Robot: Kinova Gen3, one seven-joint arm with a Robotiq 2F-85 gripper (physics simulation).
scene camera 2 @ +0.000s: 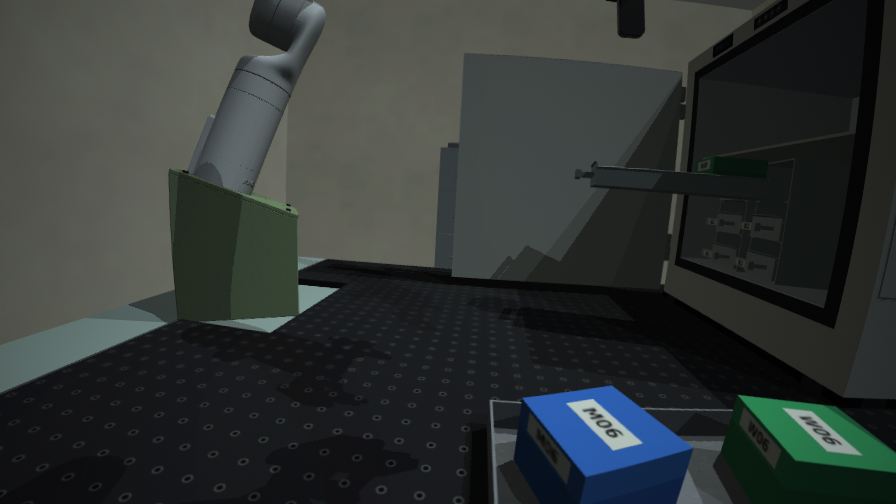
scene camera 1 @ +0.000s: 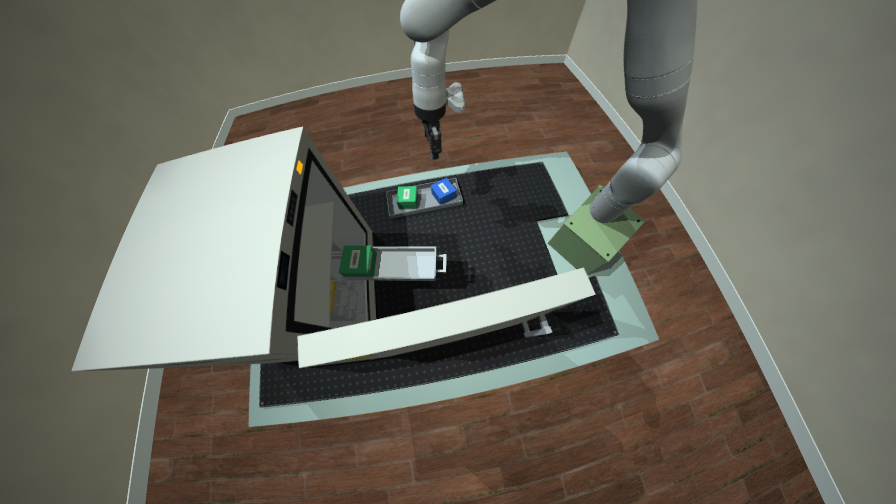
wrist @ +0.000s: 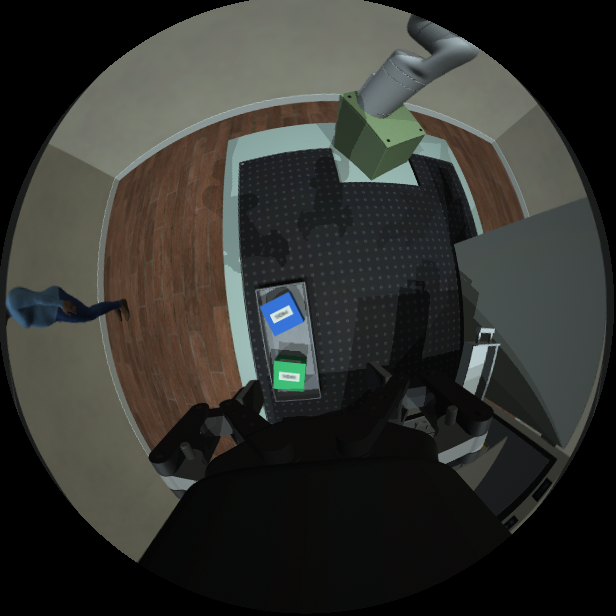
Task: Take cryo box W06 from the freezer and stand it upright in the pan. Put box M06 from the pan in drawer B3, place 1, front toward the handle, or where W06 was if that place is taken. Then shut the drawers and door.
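Note:
The blue box M06 (scene camera 2: pixel 595 438) and the green box W06 (scene camera 2: pixel 808 448) sit side by side in the clear pan (scene camera 1: pixel 426 197), labels facing up. They also show in the wrist view, blue (wrist: pixel 281 313) and green (wrist: pixel 289 373). My gripper (scene camera 1: pixel 434 147) (wrist: pixel 321 419) hangs high above the pan, a little behind it, open and empty. One freezer drawer (scene camera 1: pixel 404 262) is pulled out. Another green box (scene camera 1: pixel 357 260), label unreadable, sits in the drawer's rear place. The place near the handle (scene camera 1: pixel 442 262) is empty.
The freezer (scene camera 1: pixel 206 250) stands at the left with its door (scene camera 1: pixel 444 319) swung wide open across the mat's front. Lower drawers (scene camera 2: pixel 739 241) inside look shut. The arm's green base block (scene camera 1: pixel 595 238) stands at the right.

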